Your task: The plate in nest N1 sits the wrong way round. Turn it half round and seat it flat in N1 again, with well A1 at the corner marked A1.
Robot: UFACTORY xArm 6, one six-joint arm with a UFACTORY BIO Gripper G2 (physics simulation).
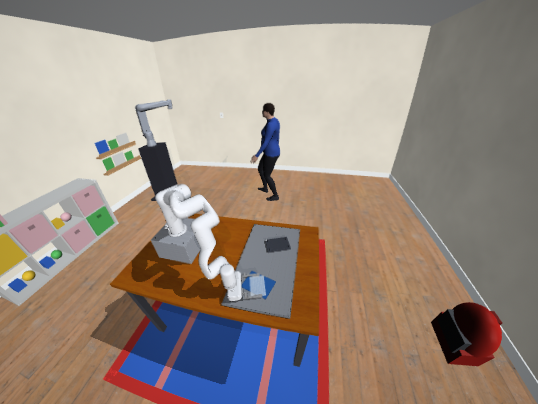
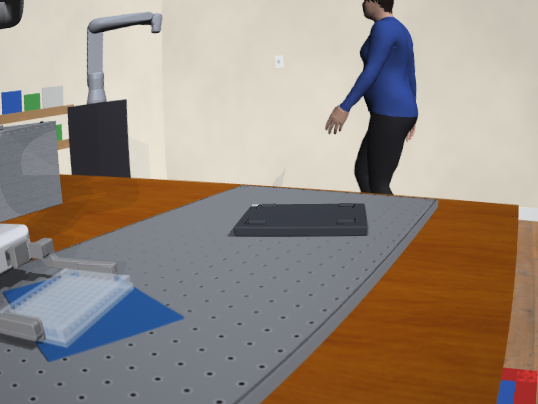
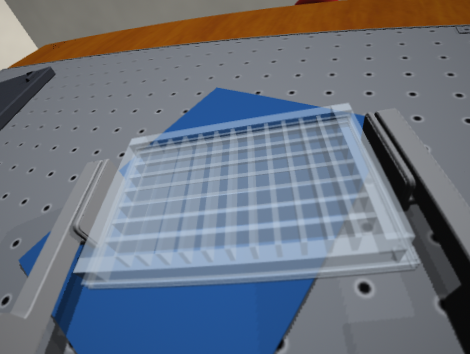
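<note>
The clear well plate is upright and looks level, low over a blue square, turned at an angle to it. I cannot tell whether it touches the square. My gripper is shut on the plate, one finger along each short side. The dark nest lies apart, farther back, with no plate in it. A small pale mark shows at its back left corner. Neither the nest's label nor well A1 is readable.
The grey perforated board bears the nest and the blue square. It lies on the wooden table. My arm's grey base block stands left of the board. A person stands behind the table.
</note>
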